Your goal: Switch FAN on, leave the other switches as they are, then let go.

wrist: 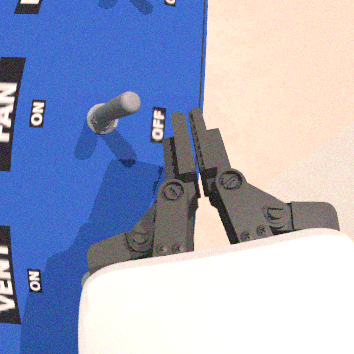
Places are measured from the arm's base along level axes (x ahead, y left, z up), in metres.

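Where they show: gripper, between the fingertips: (188, 127).
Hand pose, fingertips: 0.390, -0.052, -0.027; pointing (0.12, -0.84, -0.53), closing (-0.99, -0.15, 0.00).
Each offset is from my fingertips to the centre of the thing, as dx, dy, dz. "spot": to the spot under its first point. Level surfaces: height alone.
The FAN switch {spot: +0.038, -0.008, +0.016} (114, 111) is a grey toggle lever on the blue panel, at the upper left of the wrist view. Its rounded tip leans to the right, toward its OFF label {spot: +0.023, -0.011, -0.031} (158, 124) and away from its ON label {spot: +0.102, -0.019, +0.002} (37, 113). The black FAN label {spot: +0.121, -0.019, +0.009} (9, 115) is cut by the left edge of the view. My gripper (188, 127) is shut and empty. Its fingertips are to the right of the lever, just beyond the OFF label and near the panel's right edge, apart from the lever.
The blue panel {dz -0.011} (75, 200) fills the left of the view. Below the FAN switch are the VENT label {spot: +0.133, +0.096, +0.009} (9, 277) and its ON label (34, 280); the VENT lever is hidden. Parts of another switch's shadow and labels show at the top. A pale surface {dz -0.104} (280, 75) lies right of the panel.
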